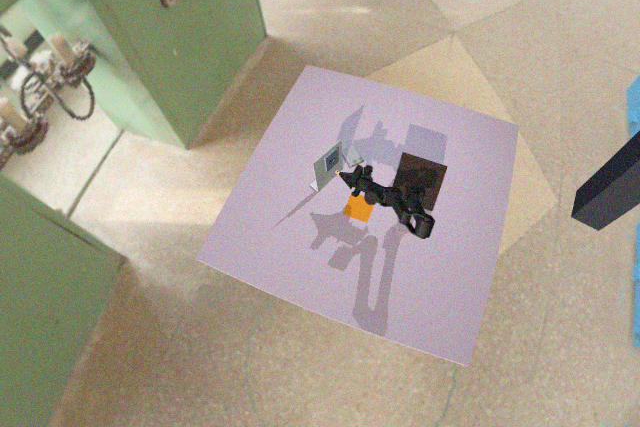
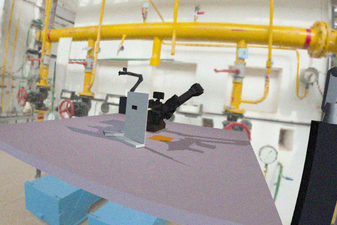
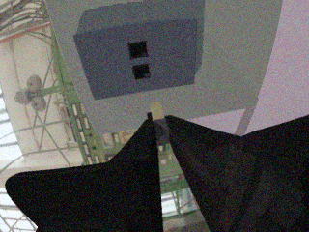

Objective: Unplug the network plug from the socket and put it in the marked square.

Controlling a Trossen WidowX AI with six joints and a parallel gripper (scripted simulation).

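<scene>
Right now the orange marked square is 11 cm behind my gripper tip, 3 cm to the left of it and 17 cm below it. Round my gripper tip: network plug: right at my gripper tip; grey flat piece: 4 cm ahead, 20 cm to the right, 16 cm below; grey upright panel: 8 cm ahead, 4 cm to the right, 6 cm below.
</scene>
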